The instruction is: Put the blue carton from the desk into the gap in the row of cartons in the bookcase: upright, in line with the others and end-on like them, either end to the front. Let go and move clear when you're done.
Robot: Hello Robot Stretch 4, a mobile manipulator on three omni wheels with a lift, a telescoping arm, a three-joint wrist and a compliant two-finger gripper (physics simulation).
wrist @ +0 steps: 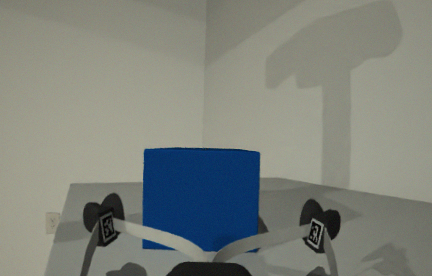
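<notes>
The blue carton [201, 195] stands upright on the grey desk [95, 200], in the middle of the wrist view, with one flat face toward me. My gripper [211, 220] is open, its two dark fingertips wide apart, one to the left and one to the right of the carton. The carton appears a little beyond the fingers, and I cannot tell the exact distance. The finger strips cross in front of its lower part. The bookcase and its row of cartons do not show in this view.
Pale walls [100, 90] meet in a corner behind the desk. A wall outlet [52, 223] is at the left, beyond the desk's left edge. Shadows of the robot fall on the right wall and on the desk top.
</notes>
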